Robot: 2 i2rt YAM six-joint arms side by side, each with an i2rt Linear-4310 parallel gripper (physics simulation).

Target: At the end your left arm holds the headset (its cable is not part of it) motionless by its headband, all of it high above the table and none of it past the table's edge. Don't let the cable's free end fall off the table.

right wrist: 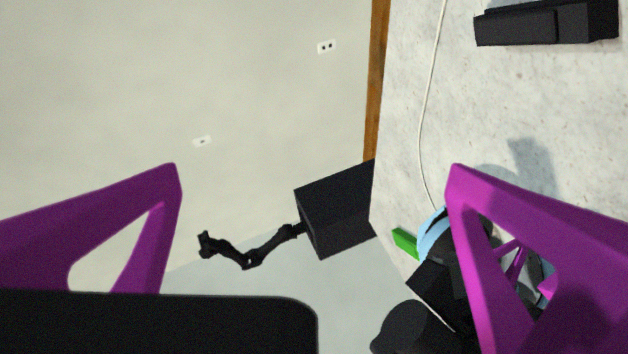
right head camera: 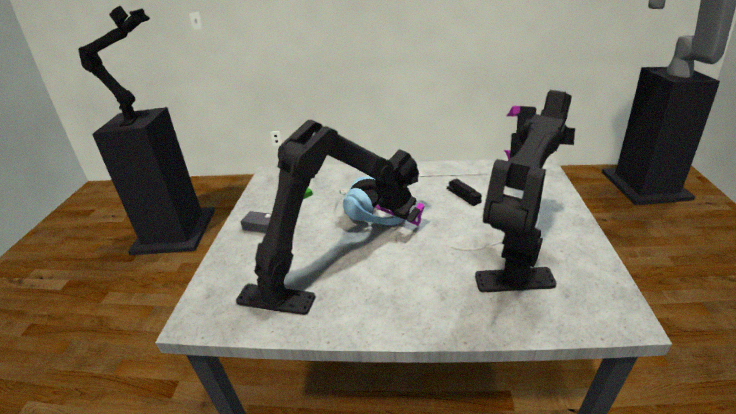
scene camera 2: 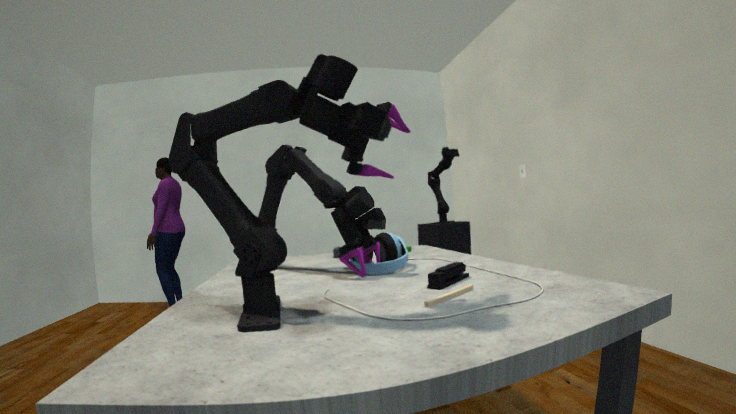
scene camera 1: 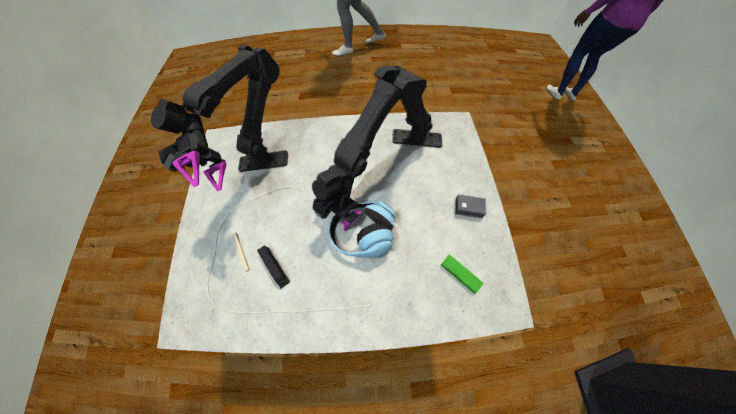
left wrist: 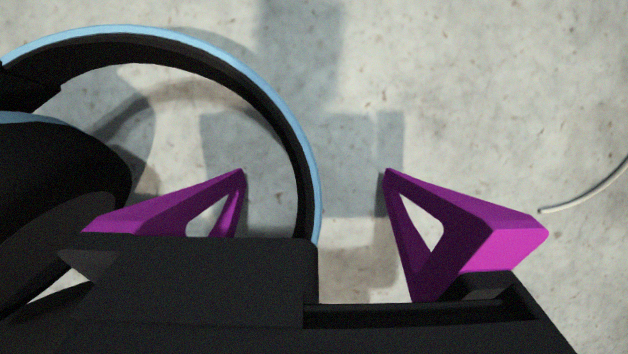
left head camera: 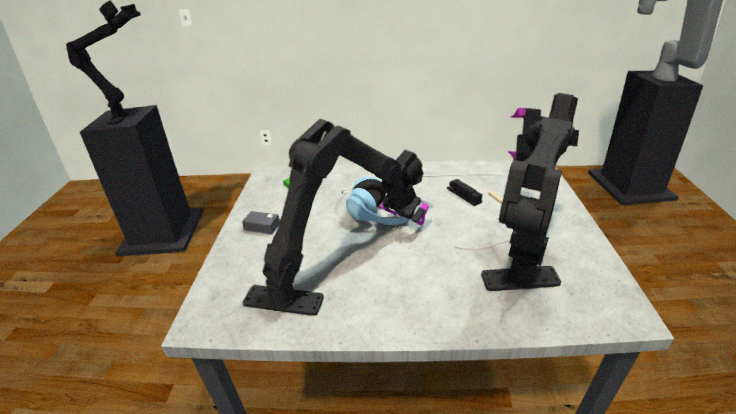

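Where they show: left gripper, fingertip midpoint: (right head camera: 406, 218) (scene camera 2: 371, 273) (scene camera 1: 333, 221) (left wrist: 314, 176) (left head camera: 409, 218); right gripper, fingertip midpoint: (right wrist: 313, 178) (right head camera: 507, 133) (scene camera 2: 400, 154) (scene camera 1: 208, 188) (left head camera: 511, 134); left arm's base, link origin: (right head camera: 275, 300) (scene camera 1: 417, 138) (left head camera: 283, 301); right arm's base, link origin: (right head camera: 515, 280) (scene camera 2: 262, 313) (scene camera 1: 263, 161) (left head camera: 520, 279).
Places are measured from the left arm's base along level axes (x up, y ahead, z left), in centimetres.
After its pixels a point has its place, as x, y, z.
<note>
The light-blue headset (left head camera: 361, 205) {8.1, 33.9, -13.7} (right head camera: 358, 204) {8.1, 34.5, -14.0} (scene camera 1: 377, 242) {9.1, 47.7, -12.8} (right wrist: 432, 232) {8.6, 48.3, -16.9} lies on the table, its headband (scene camera 2: 383, 267) {2.2, 42.5, -28.3} (left wrist: 306, 200) {3.5, 38.6, -27.0} toward the left gripper. My left gripper (left wrist: 314, 176) {0.8, 39.2, -27.8} (scene camera 2: 370, 263) {0.8, 39.2, -27.8} is open and low, one finger inside the headband's curve and the other outside it; in the left wrist view the band passes nearer the inner finger. My right gripper (scene camera 1: 207, 186) {28.5, 44.7, -56.0} (scene camera 2: 400, 154) {28.5, 44.7, -56.0} (right wrist: 313, 178) {28.5, 44.7, -56.0} is open and empty, high above the table. The thin white cable (scene camera 1: 308, 310) {0.3, 68.2, -31.5} (scene camera 2: 411, 318) {0.4, 42.9, -68.2} (right wrist: 425, 110) {0.2, 65.8, -19.6} loops over the table; its free end (scene camera 1: 292, 188) {0.2, 27.5, -44.8} (scene camera 2: 326, 292) (left wrist: 541, 210) {0.3, 28.2, -42.1} lies on the table.
A black stapler (left head camera: 464, 191) {2.9, 54.4, -44.7} (scene camera 1: 273, 266) {4.0, 57.0, -43.6} (scene camera 2: 446, 275) {2.6, 54.7, -48.5} and a wooden stick (scene camera 1: 241, 252) {0.9, 53.3, -57.1} (scene camera 2: 448, 296) {0.7, 51.9, -59.0} lie inside the cable loop. A green block (scene camera 1: 461, 273) {2.0, 53.4, 14.0} and a dark grey box (left head camera: 259, 221) {3.6, 27.8, 17.9} (scene camera 1: 470, 205) {3.6, 30.3, 17.8} lie beyond the ear cups, toward the table's side edge.
</note>
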